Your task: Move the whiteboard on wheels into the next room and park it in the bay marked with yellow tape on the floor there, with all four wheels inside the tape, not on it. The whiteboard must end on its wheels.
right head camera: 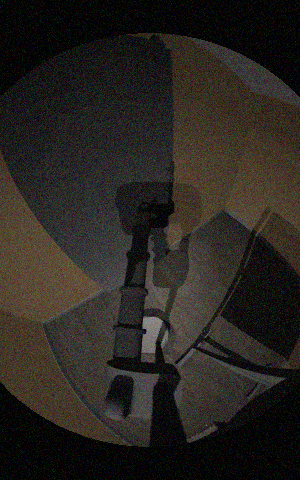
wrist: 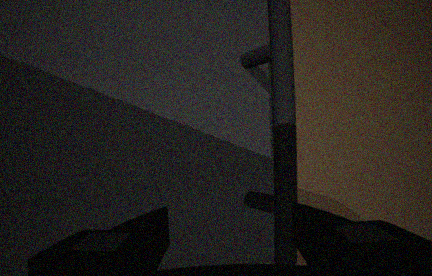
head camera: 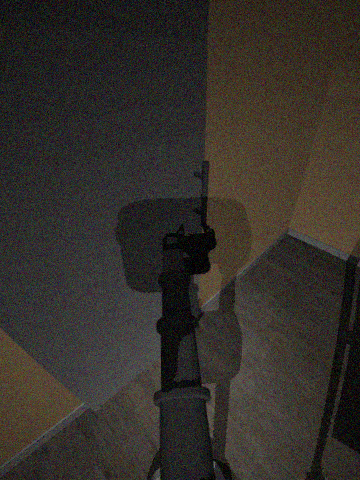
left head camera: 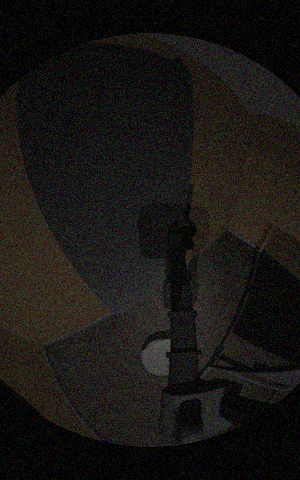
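Where they show: gripper, fingertip midpoint: [right head camera: 161, 197] [wrist: 230, 223] [head camera: 192, 225] [left head camera: 182, 219]; robot's base at its link origin: [right head camera: 148, 333] [left head camera: 161, 355].
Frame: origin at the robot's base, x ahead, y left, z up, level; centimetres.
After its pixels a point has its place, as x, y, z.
The views are very dark. A large grey panel [head camera: 90, 200] {69.3, 24.1, 124.6} [left head camera: 110, 150] {66.7, 27.1, 151.4} [right head camera: 100, 150] {71.9, 20.8, 141.8} [wrist: 125, 75] {88.5, 0.6, 116.7}, which looks like a door, stands in front. A vertical bar handle [head camera: 204, 187] {92.8, -14.7, 116.2} [wrist: 283, 100] {92.7, -14.8, 114.4} with two short side posts runs along its right edge. My gripper [head camera: 194, 234] [wrist: 230, 223] {81.6, -8.6, 105.1} is open at the lower part of the bar. In the wrist view the bar overlaps the inner edge of the right finger; whether they touch, I cannot tell. A dark-framed stand [head camera: 341, 340] [right head camera: 245, 265] at the right may be the whiteboard; I cannot tell. No yellow tape shows.
Orange walls [head camera: 270, 125] {150.3, -65.7, 131.8} [left head camera: 40, 250] {40.6, 68.0, 116.1} [right head camera: 200, 125] {131.0, -42.1, 152.9} stand on both sides of the grey panel, with a pale skirting strip [head camera: 45, 432] {31.6, 78.3, 6.2}. A white round object [left head camera: 156, 357] {-0.5, 5.7, 18.7} [right head camera: 154, 335] {-0.8, -6.7, 18.7} is low beside my arm. Dark bars [left head camera: 250, 369] {-15.0, -47.4, 77.7} [right head camera: 240, 357] {-18.9, -61.8, 73.4} run low at the right. Wood-like floor [head camera: 280, 325] {93.4, -81.9, -2.7} shows below.
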